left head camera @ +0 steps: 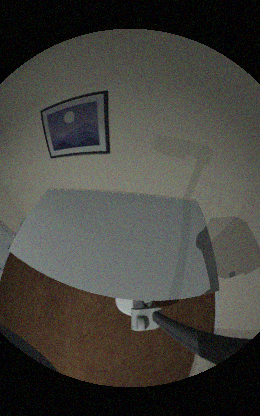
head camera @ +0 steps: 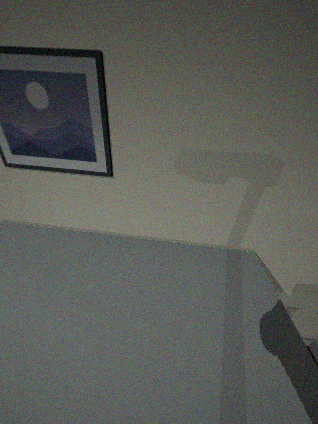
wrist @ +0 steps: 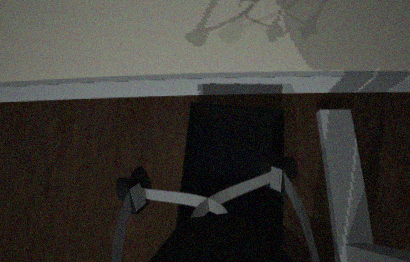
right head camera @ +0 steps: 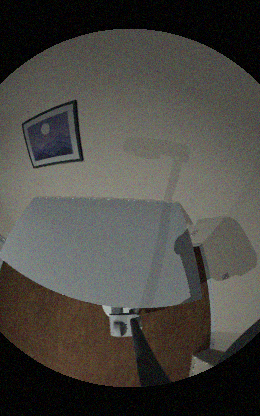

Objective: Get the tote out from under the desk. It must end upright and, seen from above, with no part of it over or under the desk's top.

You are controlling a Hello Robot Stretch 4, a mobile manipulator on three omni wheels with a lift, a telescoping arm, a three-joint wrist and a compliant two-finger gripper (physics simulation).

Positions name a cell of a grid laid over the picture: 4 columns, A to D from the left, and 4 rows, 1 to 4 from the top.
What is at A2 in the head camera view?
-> A framed picture.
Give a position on a desk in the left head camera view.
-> C3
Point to a framed picture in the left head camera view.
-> B2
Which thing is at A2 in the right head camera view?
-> A framed picture.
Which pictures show the tote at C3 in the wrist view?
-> The wrist view only.
